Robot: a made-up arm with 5 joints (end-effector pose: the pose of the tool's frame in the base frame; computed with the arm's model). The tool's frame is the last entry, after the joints.
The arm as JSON. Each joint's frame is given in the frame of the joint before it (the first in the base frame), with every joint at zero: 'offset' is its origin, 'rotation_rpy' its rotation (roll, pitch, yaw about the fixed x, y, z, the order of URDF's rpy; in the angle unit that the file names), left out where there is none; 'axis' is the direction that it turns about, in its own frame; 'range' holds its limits. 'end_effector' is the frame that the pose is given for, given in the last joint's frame.
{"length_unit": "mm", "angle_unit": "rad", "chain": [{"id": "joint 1", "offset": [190.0, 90.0, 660.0], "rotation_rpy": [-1.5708, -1.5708, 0.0], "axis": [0.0, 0.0, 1.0], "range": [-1.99, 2.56]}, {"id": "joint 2", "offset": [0.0, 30.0, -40.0], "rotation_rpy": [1.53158, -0.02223, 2.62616], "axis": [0.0, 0.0, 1.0], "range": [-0.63, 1.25]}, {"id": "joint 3", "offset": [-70.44, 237.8, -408.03], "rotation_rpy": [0.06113, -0.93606, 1.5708], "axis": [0.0, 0.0, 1.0], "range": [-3.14, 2.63]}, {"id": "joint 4", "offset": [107.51, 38.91, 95.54], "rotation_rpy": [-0.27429, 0.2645, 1.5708], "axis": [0.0, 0.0, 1.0], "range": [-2.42, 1.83]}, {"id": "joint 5", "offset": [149.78, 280.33, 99.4], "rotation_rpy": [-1.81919, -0.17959, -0.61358], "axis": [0.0, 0.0, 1.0], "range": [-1.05, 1.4]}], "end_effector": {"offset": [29.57, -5.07, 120.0], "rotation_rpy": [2.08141, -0.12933, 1.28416]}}
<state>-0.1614 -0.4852 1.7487 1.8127 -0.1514</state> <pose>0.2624 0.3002 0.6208 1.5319 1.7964 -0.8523</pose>
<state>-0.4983 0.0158 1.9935 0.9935 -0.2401</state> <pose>0.2538 0.3495 0.4583 1.1397 2.0597 -0.8428</pose>
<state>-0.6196 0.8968 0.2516 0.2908 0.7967</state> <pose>-0.1640 -0.0672 0.1251 -0.4090 -0.6567 2.0063</pose>
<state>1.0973 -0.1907 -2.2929 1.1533 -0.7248</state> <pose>0.1653 0.2209 1.0980 1.6178 1.8859 0.3167</pose>
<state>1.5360 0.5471 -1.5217 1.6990 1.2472</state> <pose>-0.0641 -0.1396 1.1252 0.7214 1.5625 2.2414</pose>
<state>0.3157 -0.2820 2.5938 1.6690 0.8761</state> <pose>0.0874 0.3359 0.8420 -0.7101 -2.6639 -0.1175</pose>
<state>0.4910 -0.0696 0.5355 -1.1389 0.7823</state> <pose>-0.2389 0.1667 1.1768 0.7809 1.8583 1.2097</pose>
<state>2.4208 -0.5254 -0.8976 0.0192 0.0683</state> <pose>0.5432 0.4530 0.9008 -0.8678 -2.4084 0.1749</pose>
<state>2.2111 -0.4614 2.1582 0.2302 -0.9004</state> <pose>-0.1463 0.1315 1.0510 1.6434 -1.2954 1.1241</pose>
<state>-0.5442 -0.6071 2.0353 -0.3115 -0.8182</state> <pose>0.1586 -0.0450 0.0206 0.5304 1.2166 -2.6048</pose>
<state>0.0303 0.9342 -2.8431 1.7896 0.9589</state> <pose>-0.1601 -0.2744 0.7432 -0.4911 1.6949 2.4661</pose>
